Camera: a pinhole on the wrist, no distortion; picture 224 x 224 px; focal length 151.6 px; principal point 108.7 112.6 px. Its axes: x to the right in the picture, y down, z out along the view. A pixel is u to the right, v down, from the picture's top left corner.
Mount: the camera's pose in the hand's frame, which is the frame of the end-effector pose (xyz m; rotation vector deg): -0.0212 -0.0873 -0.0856 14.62 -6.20 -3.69
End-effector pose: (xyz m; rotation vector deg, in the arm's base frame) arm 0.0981 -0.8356 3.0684 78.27 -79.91 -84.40
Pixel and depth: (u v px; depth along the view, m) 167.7 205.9 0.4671
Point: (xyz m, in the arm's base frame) -0.3753 -0.8476 3.0417
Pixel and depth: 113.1 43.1 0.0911
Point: 0.1395 -0.7792 2.9314
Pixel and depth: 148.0 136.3 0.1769
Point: 0.0237 -0.7959 2.9507
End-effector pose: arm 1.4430 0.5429 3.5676 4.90 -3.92 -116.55
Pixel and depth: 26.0 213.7 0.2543
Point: 1.5276 0.6948 3.7630
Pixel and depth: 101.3 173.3 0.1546
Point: 1.3972 0.6118 3.6411
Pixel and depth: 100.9 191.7 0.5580
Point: 1.4911 0.6117 4.0960
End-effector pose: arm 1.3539 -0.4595 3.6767 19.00 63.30 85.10
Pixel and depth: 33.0 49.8 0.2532
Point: 1.6388 -0.6033 3.6186
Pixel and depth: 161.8 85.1 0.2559
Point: 1.5861 -0.3881 3.5866
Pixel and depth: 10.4 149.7 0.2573
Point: 1.5778 -0.5893 3.7795
